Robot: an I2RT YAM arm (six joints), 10 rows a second.
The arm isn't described. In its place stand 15 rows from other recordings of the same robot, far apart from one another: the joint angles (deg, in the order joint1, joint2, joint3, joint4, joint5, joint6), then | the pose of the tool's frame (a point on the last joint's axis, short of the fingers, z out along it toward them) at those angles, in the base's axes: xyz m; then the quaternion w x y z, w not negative.
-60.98, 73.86, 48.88, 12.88, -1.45, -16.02 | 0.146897, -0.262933, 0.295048, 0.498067, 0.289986, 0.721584, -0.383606
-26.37, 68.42, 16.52, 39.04, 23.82, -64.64 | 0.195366, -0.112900, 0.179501, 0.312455, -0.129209, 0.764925, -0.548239
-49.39, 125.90, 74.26, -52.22, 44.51, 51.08 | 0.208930, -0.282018, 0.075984, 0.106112, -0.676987, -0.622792, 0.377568
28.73, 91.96, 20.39, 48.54, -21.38, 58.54 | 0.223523, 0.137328, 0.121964, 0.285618, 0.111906, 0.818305, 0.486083
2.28, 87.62, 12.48, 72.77, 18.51, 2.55 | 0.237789, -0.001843, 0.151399, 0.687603, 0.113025, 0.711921, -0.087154
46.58, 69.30, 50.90, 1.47, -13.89, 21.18 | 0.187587, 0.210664, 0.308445, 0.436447, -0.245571, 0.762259, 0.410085
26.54, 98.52, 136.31, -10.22, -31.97, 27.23 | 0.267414, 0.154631, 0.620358, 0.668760, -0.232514, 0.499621, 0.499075
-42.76, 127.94, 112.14, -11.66, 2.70, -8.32 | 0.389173, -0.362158, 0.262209, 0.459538, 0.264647, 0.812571, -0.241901
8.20, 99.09, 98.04, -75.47, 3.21, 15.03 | 0.330178, 0.045566, 0.323160, 0.120516, 0.062414, 0.990741, -0.003626
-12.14, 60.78, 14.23, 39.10, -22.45, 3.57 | 0.207354, -0.030698, 0.193447, 0.656177, -0.026462, 0.747808, 0.097544
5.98, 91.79, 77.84, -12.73, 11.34, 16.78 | 0.376467, 0.032397, 0.327641, 0.528634, 0.131338, 0.838374, 0.020618
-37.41, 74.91, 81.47, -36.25, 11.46, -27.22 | 0.220021, -0.177184, 0.402061, 0.376269, 0.126361, 0.852496, -0.340155
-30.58, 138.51, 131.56, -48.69, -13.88, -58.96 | 0.460188, -0.262018, 0.228694, 0.289461, -0.267086, 0.910696, -0.124543
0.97, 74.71, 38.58, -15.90, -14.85, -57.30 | 0.250150, 0.013361, 0.186698, 0.342074, -0.493246, 0.798567, -0.044538
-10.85, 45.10, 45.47, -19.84, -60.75, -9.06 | 0.167332, -0.000445, 0.331621, 0.561982, -0.280907, 0.708889, 0.320538
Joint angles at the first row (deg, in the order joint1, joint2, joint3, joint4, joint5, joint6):
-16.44 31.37 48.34 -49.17 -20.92 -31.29
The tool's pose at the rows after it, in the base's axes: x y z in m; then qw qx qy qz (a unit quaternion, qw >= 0):
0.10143, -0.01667, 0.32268, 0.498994, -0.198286, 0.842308, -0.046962
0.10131, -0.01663, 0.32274, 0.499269, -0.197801, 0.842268, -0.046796
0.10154, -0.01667, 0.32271, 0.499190, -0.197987, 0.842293, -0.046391
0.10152, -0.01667, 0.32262, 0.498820, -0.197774, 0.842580, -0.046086
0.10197, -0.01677, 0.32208, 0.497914, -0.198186, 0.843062, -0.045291
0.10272, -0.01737, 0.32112, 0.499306, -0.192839, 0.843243, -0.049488
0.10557, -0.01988, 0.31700, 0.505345, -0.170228, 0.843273, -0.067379
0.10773, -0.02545, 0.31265, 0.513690, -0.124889, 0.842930, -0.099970
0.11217, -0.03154, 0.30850, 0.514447, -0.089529, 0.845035, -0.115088
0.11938, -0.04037, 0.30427, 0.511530, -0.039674, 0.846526, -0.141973
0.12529, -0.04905, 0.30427, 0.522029, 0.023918, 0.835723, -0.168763
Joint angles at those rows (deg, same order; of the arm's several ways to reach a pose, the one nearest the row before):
-16.44 31.33 48.34 -49.20 -20.92 -31.29
-16.43 31.30 48.34 -49.19 -20.92 -31.22
-16.43 31.35 48.34 -49.16 -20.96 -31.22
-16.44 31.36 48.34 -49.21 -20.96 -31.20
-16.44 31.46 48.26 -49.19 -21.02 -31.25
-16.43 31.34 47.86 -48.50 -20.38 -30.81
-16.44 30.81 46.15 -45.60 -17.68 -29.06
-17.54 29.93 44.04 -41.80 -13.30 -26.33
-19.12 30.46 42.68 -39.14 -11.23 -24.31
-20.67 31.91 41.33 -35.51 -7.05 -21.63
-21.96 33.01 40.30 -30.76 -2.21 -17.24

